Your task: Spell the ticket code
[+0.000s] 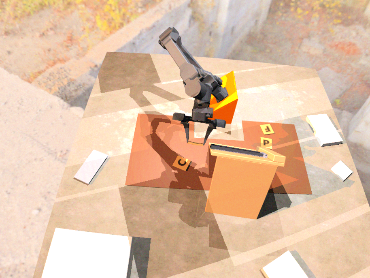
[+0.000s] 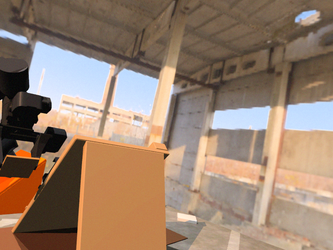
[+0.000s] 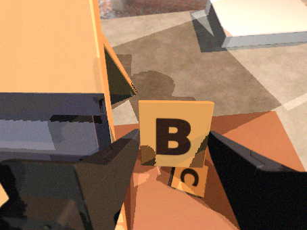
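My gripper tip is 15 cm to the right of the white ticket, 7 cm above it and 2 cm past it. Round my gripper tip: orange mat: 18 cm below, 14 cm to the left, 12 cm behind; then grey slab: 41 cm to the right, 18 cm below, 5 cm behind.
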